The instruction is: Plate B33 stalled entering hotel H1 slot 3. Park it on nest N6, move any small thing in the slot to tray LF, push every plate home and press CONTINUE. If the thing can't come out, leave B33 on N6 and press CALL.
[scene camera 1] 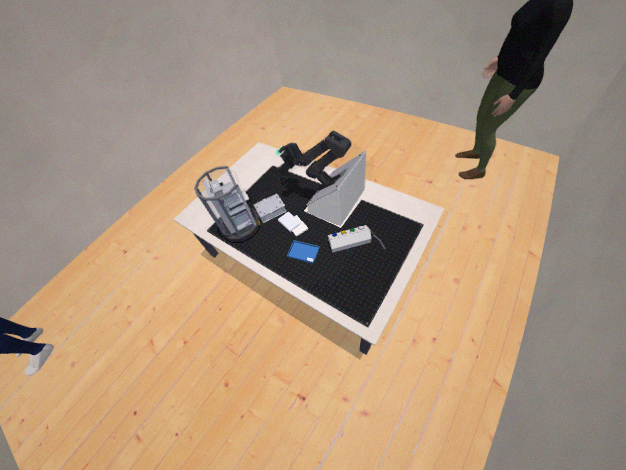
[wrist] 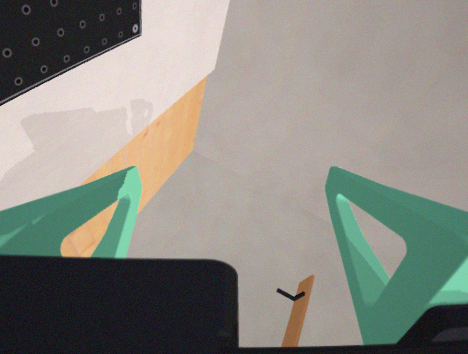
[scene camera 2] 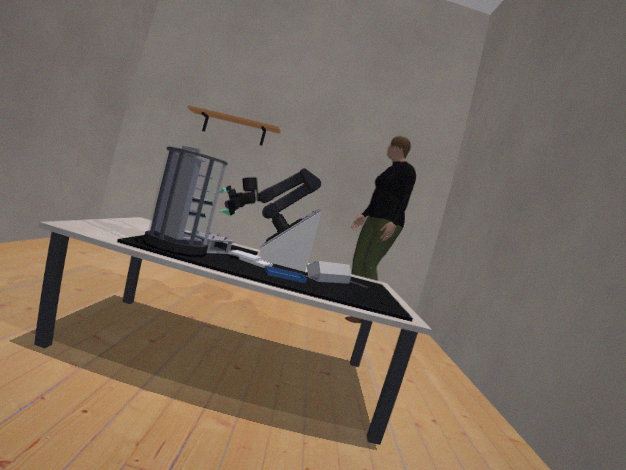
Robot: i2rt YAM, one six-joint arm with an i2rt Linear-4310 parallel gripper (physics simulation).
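Pixels of known places: gripper, fingertip midpoint: (scene camera 1: pixel 281 155) (wrist: pixel 233 177) (scene camera 2: pixel 217 202); arm's base at its link origin: (scene camera 1: pixel 329 183) (scene camera 2: pixel 284 230).
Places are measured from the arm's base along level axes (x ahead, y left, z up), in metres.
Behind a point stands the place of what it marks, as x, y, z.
My gripper (scene camera 2: pixel 222 201) {-0.015, -0.373, 0.050} (wrist: pixel 233 177) {-0.015, -0.373, 0.050} is open and empty, its two green fingers wide apart. It is raised above the table, to the right of the hotel in scene camera 2. The hotel, a round caged tower (scene camera 1: pixel 233 236) {0.552, -0.299, -0.096} (scene camera 2: pixel 176 244) {0.570, -0.313, -0.113}, stands on the black mat with shelves inside; B33, slot 3 and any small thing there cannot be made out. A grey metal block (scene camera 1: pixel 269 207) (scene camera 2: pixel 219 244) and white flat pieces (scene camera 1: pixel 290 221) {0.276, -0.097, -0.123} (scene camera 2: pixel 246 257) {0.269, -0.103, -0.137} are beside it. A blue tray (scene camera 1: pixel 303 250) {0.383, 0.080, -0.148} (scene camera 2: pixel 285 274) {0.444, 0.093, -0.133} lies in front. The button box (scene camera 1: pixel 349 241) {0.225, 0.281, -0.097} (scene camera 2: pixel 331 272) {0.247, 0.269, -0.106} has coloured buttons; labels are unreadable.
A grey slanted stand (scene camera 1: pixel 349 189) {0.007, 0.144, 0.032} (scene camera 2: pixel 293 242) {0.132, 0.068, -0.034} carries the arm. A cable trails from the button box. A brown wall shelf (scene camera 2: pixel 232 118) (wrist: pixel 299 317) is behind. A person in black (scene camera 1: pixel 530 45) (scene camera 2: pixel 394 187) stands beyond the table; another person's legs (scene camera 1: pixel 22 339) show at left.
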